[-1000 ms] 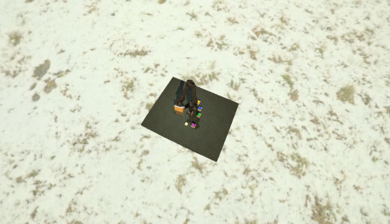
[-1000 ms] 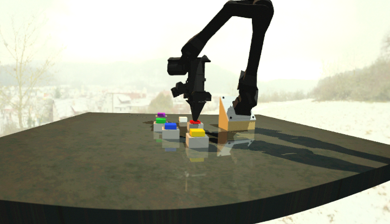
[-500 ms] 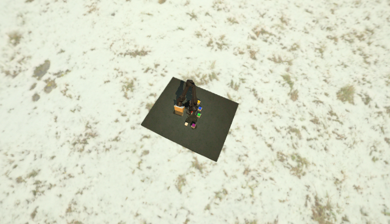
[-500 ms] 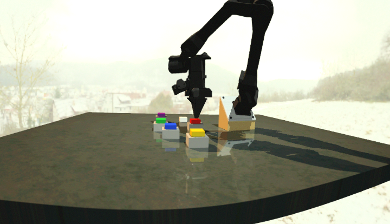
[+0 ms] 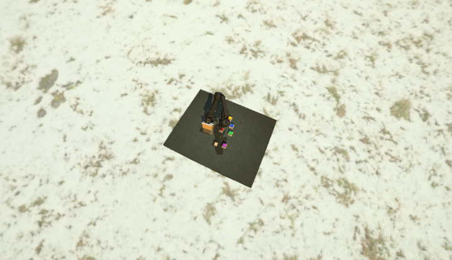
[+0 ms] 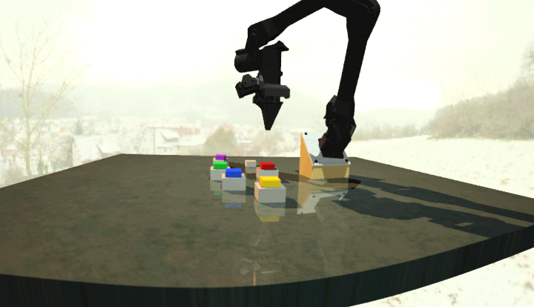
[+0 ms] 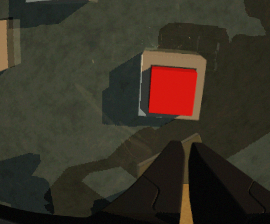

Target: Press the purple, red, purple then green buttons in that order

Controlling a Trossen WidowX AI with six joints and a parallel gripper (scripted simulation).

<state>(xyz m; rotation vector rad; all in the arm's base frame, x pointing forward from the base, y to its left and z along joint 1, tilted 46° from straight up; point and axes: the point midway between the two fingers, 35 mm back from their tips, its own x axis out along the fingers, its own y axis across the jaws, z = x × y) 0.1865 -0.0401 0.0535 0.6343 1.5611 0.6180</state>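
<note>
My gripper tip is now 110 mm short of the purple button, 170 mm to the left of it and 90 mm above it. The rest, counted from my gripper tip: red button 90 mm below; then blue button 90 mm ahead, 90 mm to the left, 90 mm below; then green button 120 mm ahead, 90 mm below.
</note>
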